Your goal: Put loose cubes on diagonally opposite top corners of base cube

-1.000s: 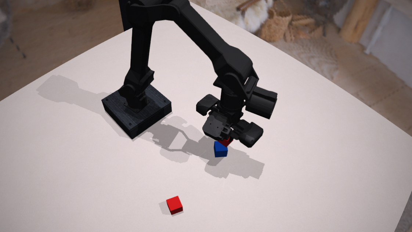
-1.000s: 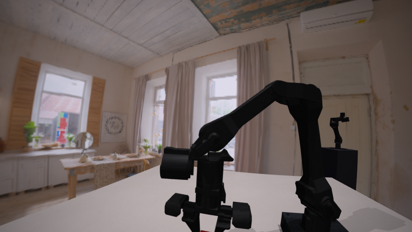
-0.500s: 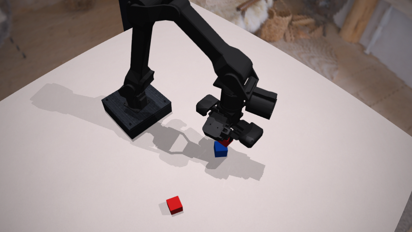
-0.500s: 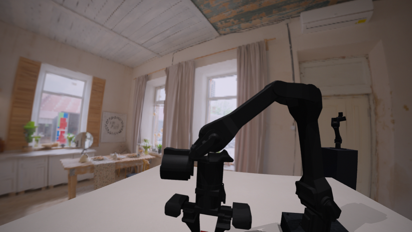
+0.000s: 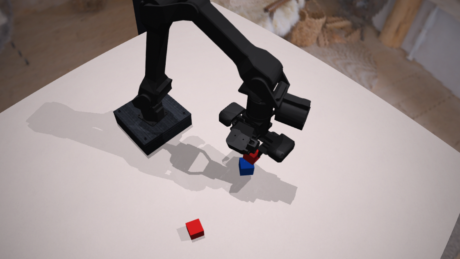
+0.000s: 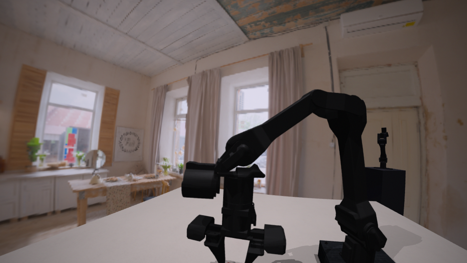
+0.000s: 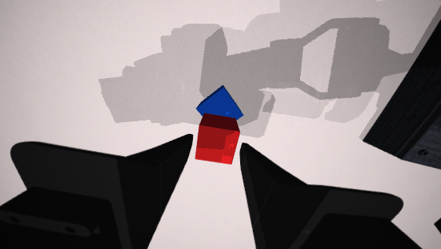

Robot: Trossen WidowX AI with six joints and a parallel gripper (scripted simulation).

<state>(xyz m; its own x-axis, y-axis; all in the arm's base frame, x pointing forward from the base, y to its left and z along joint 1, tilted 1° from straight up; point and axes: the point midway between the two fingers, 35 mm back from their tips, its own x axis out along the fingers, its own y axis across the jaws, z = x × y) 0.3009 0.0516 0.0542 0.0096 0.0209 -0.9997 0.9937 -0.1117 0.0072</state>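
Now: the blue base cube 50 mm below my gripper tip and 20 mm to the right of it.
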